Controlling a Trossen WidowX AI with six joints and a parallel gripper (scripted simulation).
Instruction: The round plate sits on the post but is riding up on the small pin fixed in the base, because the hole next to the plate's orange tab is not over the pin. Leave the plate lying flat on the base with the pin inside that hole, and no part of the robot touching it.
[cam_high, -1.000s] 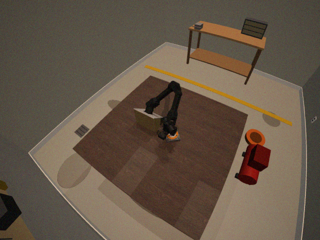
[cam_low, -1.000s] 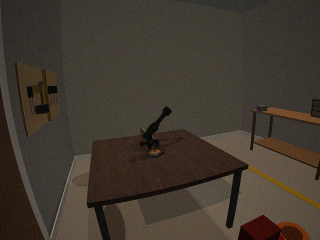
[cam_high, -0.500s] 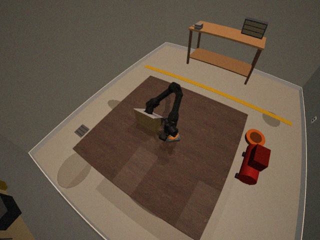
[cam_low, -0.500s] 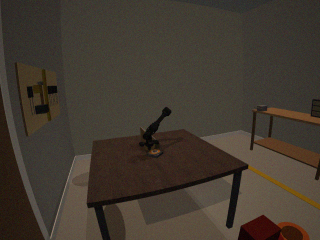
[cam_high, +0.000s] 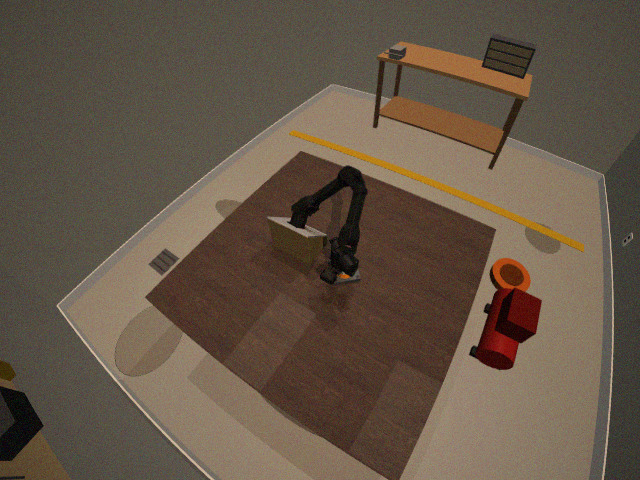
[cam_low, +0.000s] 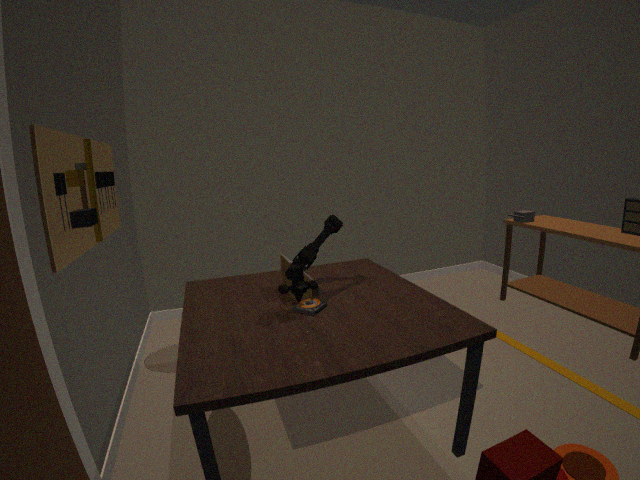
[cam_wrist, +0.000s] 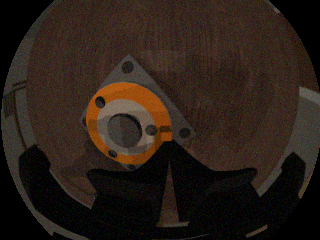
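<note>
The round plate lies 1 cm ahead of my gripper tip and 3 cm to the left of it.
</note>
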